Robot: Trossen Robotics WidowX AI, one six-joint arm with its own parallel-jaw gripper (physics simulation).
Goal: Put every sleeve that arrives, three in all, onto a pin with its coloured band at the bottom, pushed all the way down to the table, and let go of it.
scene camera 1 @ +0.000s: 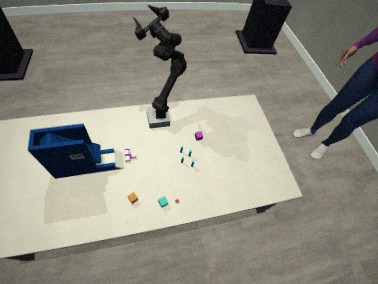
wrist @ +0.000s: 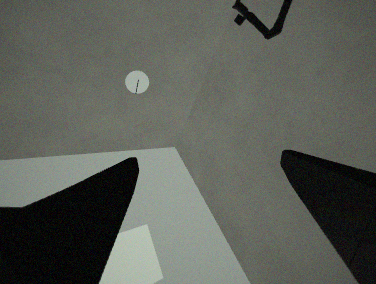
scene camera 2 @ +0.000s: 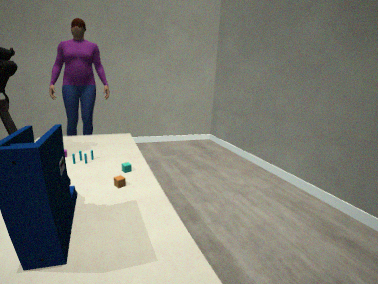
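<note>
A small white sleeve with magenta bands point(scene camera 1: 128, 155) lies on the table just off the end of the blue dispenser's chute; which end has the coloured band is too small to tell. Several thin upright teal pins point(scene camera 1: 190, 153) point(scene camera 2: 85, 158) stand grouped on the table to the right of it, and no sleeve shows on them. My gripper point(scene camera 1: 142, 13) point(wrist: 208, 160) is open and empty, raised high behind the table, far from the sleeve and pins. In the wrist view its fingers stand wide apart before wall and ceiling. The sleeve does not show in the wrist view.
The tall blue dispenser point(scene camera 1: 62, 155) point(scene camera 2: 32, 205) stands at the left. On the table are a magenta cube point(scene camera 1: 199, 135) point(scene camera 2: 65, 153), a teal cube point(scene camera 1: 163, 201) point(scene camera 2: 126, 167), an orange cube point(scene camera 1: 132, 197) point(scene camera 2: 119, 181) and a tiny red cube point(scene camera 1: 177, 201). A person point(scene camera 2: 79, 65) stands beyond the table.
</note>
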